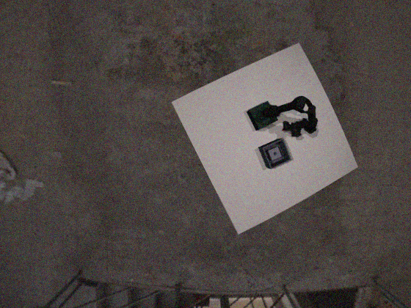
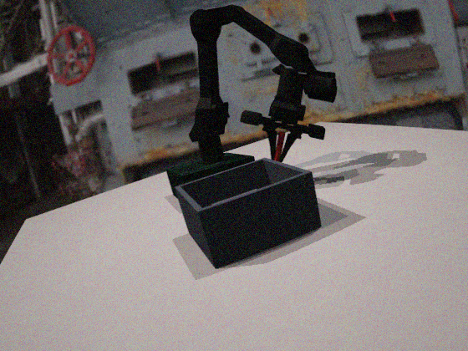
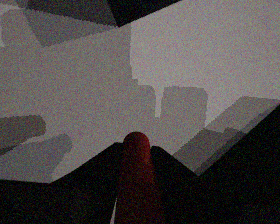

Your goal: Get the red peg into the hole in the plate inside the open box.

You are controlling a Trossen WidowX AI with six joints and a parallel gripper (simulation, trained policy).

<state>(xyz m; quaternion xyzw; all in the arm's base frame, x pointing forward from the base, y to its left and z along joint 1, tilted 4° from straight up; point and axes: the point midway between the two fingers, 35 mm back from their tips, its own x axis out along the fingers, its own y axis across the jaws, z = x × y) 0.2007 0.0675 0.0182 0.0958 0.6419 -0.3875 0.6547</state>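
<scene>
The plate lies 170 mm to the right of my gripper tip, 120 mm ahead of it and 20 mm below it. From my gripper tip the other things lie so: red peg: 30 mm above, 10 mm to the left, 10 mm ahead; dark box: 170 mm to the right, 120 mm ahead, 40 mm below.
</scene>
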